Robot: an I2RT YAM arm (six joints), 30 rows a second.
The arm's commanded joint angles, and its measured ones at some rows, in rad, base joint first. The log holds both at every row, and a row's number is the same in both.
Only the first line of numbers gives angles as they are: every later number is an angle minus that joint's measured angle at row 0.
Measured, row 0: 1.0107, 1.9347, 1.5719, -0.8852, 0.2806, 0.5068
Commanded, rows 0 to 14: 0.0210, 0.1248, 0.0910, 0.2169, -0.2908, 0.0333; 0.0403, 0.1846, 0.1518, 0.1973, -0.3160, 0.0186; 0.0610, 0.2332, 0.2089, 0.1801, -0.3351, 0.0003; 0.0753, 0.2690, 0.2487, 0.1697, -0.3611, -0.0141; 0.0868, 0.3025, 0.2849, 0.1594, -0.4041, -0.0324; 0.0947, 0.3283, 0.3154, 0.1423, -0.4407, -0.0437; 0.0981, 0.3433, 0.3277, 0.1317, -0.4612, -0.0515; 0.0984, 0.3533, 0.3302, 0.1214, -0.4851, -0.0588; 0.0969, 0.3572, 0.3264, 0.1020, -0.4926, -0.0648; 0.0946, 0.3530, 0.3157, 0.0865, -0.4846, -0.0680; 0.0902, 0.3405, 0.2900, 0.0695, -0.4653, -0.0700; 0.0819, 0.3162, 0.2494, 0.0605, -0.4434, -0.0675; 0.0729, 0.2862, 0.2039, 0.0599, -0.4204, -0.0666; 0.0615, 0.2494, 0.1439, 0.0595, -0.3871, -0.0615; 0.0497, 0.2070, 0.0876, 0.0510, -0.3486, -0.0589
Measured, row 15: 0.0679, 0.2731, 0.1743, 0.1564, -0.4113, -0.0561
